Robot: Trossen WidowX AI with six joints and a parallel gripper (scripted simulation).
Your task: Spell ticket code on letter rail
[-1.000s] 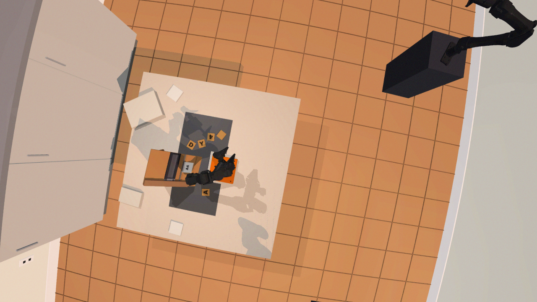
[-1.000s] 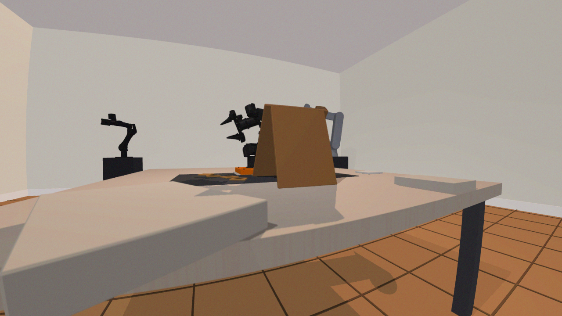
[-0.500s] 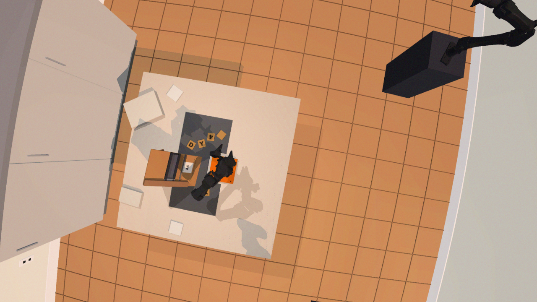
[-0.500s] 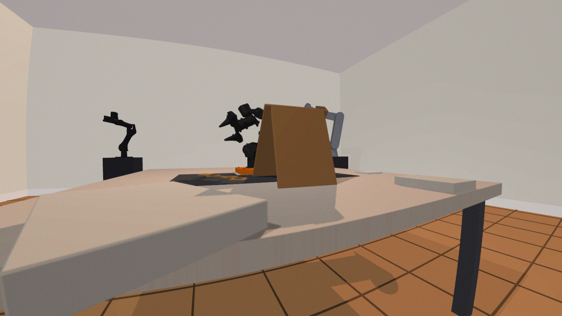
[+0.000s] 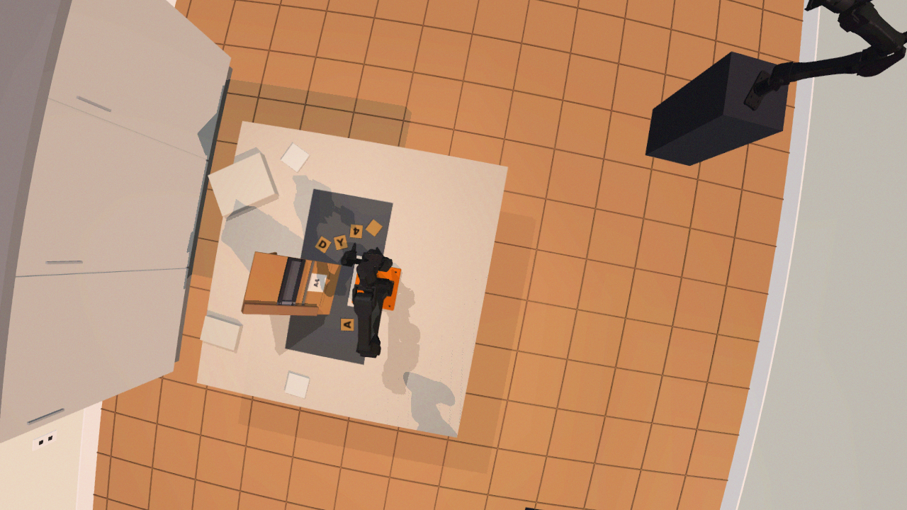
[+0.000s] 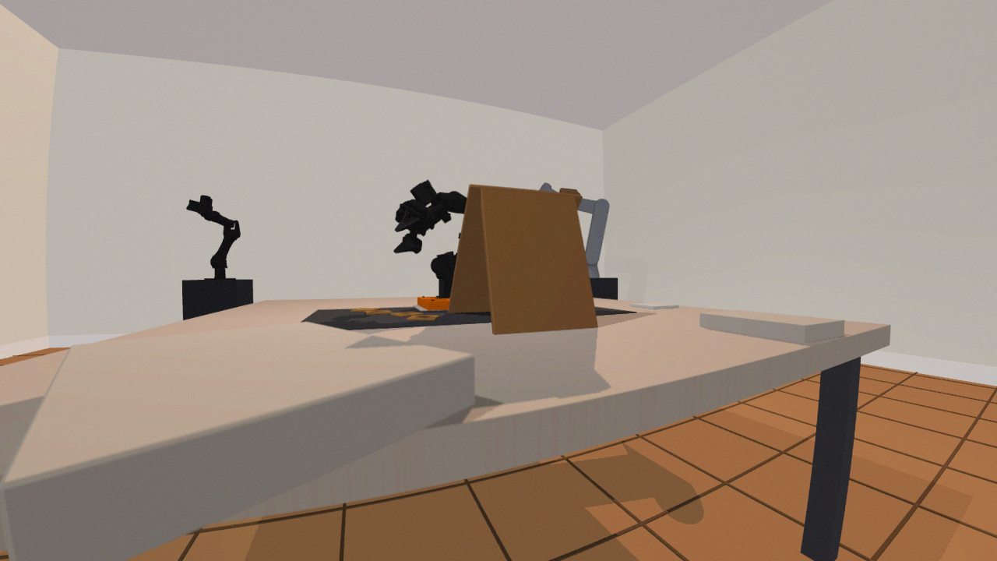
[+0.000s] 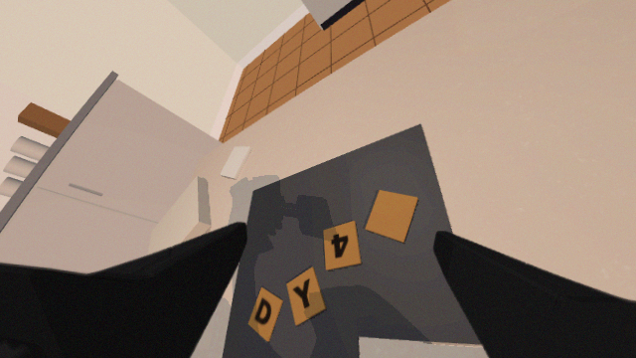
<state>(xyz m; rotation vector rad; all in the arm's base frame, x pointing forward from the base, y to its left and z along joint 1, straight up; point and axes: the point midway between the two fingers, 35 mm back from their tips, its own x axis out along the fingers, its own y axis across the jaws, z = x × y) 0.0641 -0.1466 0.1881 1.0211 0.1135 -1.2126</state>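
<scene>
The white ticket is 22 cm ahead of my gripper tip, 21 cm to the left of it and 12 cm below it. Round my gripper tip: tile marked d: 26 cm ahead, 4 cm to the left, 19 cm below; tile marked y: 18 cm ahead, 2 cm to the left, 19 cm below; blank tile: 4 cm ahead, 8 cm to the right, 19 cm below.
</scene>
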